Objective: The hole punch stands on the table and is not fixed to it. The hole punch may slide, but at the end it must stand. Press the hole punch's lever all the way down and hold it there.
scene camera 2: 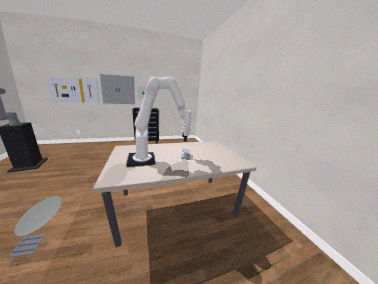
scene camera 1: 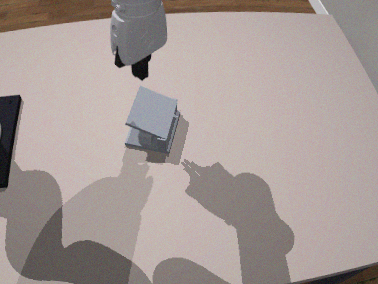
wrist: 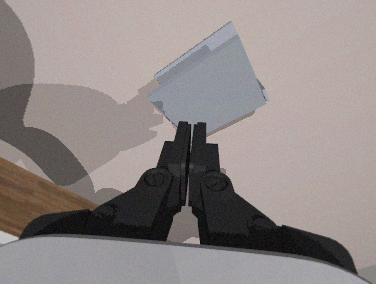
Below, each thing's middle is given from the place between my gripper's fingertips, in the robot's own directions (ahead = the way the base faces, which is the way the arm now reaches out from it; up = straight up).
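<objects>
Flat lever (scene camera 1: 152, 113): from my hand, 20 mm ahead, 10 mm to the right, 120 mm below.
</objects>
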